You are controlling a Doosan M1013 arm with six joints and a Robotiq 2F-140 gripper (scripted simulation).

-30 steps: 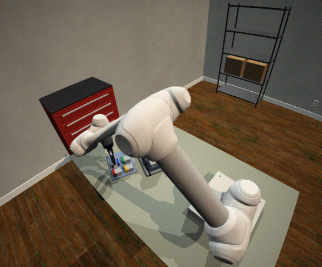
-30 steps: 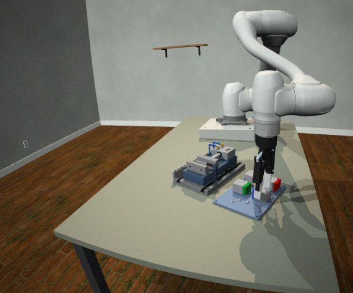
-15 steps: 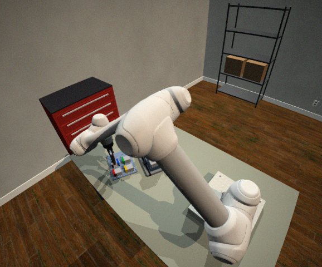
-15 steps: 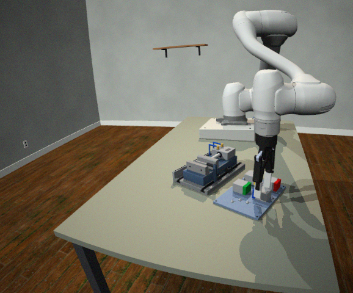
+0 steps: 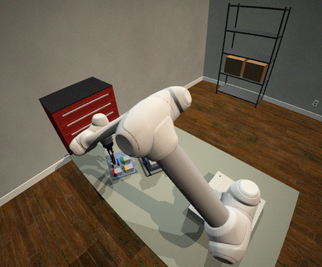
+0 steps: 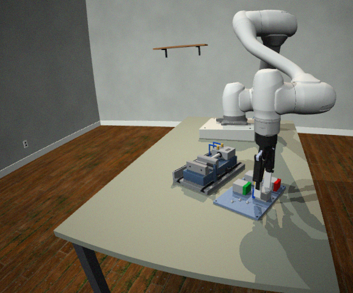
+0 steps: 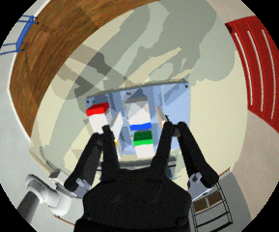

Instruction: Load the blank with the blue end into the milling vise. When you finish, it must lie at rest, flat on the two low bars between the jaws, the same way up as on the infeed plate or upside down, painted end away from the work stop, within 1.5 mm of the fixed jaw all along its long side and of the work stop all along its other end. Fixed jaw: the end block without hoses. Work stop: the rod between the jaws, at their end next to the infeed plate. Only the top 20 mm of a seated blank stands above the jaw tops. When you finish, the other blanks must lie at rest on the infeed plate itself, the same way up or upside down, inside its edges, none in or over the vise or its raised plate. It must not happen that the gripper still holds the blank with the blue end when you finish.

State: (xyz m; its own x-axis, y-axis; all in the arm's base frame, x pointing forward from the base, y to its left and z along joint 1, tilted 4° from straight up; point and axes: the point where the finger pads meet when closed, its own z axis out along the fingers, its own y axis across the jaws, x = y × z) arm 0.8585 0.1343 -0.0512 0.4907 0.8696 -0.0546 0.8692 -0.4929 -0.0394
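My gripper is now 4 cm above the blue-ended blank. From my hand the other things lie so: green-ended blank (4 cm behind, 8 cm to the right, 4 cm below); then infeed plate (2 cm behind, 4 cm to the right, 6 cm below); then red-ended blank (8 cm behind, 5 cm to the left, 4 cm below).
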